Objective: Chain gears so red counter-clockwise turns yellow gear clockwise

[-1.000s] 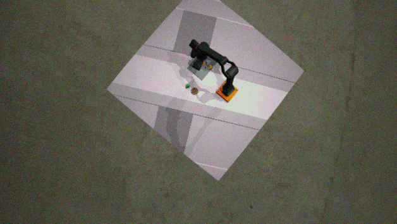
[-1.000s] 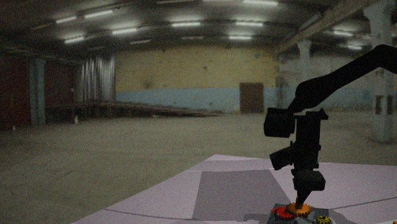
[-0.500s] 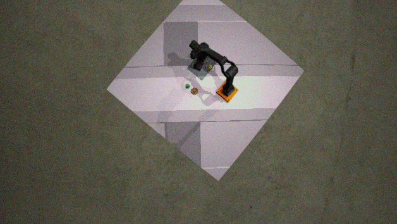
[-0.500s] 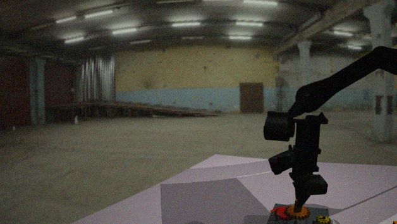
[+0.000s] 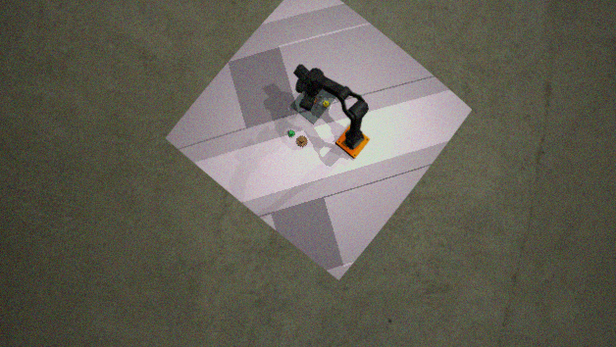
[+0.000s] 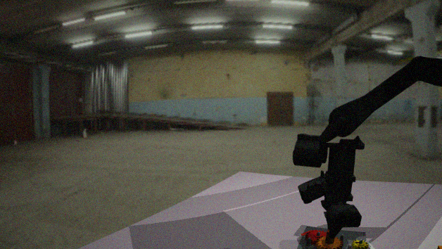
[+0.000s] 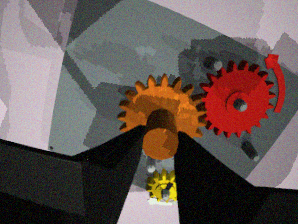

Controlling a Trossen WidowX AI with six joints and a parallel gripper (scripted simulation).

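My gripper tip is now 6 cm past the small green gear, 21 cm to the right of it and 4 cm above it. Round my gripper tip: orange gear: 1 cm below; then yellow gear: 7 cm behind, 5 cm to the right, 4 cm below; then red gear: 4 cm ahead, 5 cm to the right, 4 cm below.
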